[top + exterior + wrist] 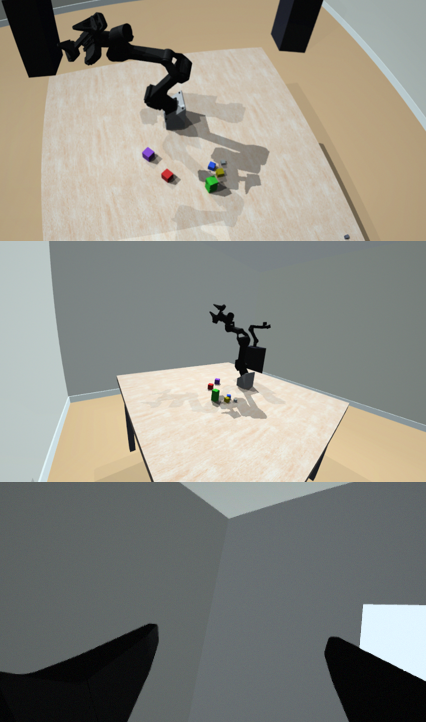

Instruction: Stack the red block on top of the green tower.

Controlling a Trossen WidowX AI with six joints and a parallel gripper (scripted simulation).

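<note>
My gripper tip is 600 mm above the red block, 310 mm to the right of it and 120 mm short of it. The rest, counted from my gripper tip: blue block (600 mm below, 490 mm to the left, 80 mm ahead); then purple block (600 mm below, 230 mm to the left, 20 mm ahead); then yellow block (600 mm below, 520 mm to the left, 120 mm ahead).
</note>
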